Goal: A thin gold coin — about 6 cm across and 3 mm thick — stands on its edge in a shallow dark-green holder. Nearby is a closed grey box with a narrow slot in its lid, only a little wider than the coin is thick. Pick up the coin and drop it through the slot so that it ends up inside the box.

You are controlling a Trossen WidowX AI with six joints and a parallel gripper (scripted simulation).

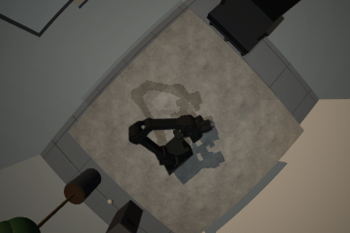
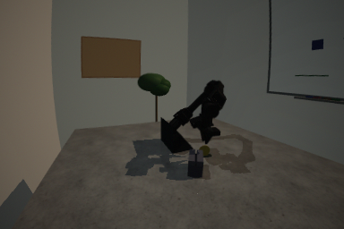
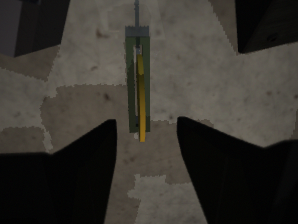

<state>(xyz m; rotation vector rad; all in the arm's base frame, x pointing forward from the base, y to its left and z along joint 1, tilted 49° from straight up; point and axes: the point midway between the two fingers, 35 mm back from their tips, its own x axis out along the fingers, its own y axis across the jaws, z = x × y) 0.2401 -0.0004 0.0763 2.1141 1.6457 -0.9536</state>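
My gripper tip is now 50 mm above the gold coin.
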